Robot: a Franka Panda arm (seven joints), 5 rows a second.
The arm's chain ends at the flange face. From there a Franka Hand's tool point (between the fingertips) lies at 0.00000 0.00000 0.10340 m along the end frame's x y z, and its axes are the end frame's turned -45 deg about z.
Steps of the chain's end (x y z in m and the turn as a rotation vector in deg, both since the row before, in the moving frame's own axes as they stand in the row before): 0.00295 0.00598 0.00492 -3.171 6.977 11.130; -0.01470 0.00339 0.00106 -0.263 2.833 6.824; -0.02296 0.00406 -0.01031 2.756 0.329 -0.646; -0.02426 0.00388 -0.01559 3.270 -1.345 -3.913; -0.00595 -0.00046 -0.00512 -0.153 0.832 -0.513; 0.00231 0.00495 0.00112 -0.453 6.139 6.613
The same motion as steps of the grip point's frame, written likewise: 0.00142 0.01961 0.00400 -7.176 2.691 11.130; -0.00976 -0.00386 0.00093 -2.189 1.817 6.824; -0.01519 -0.01648 -0.01043 1.716 2.181 -0.646; -0.01765 -0.02038 -0.01579 3.263 1.361 -3.913; -0.00301 -0.00328 -0.00513 -0.697 0.480 -0.513; 0.00487 0.01393 0.00052 -4.661 4.021 6.613
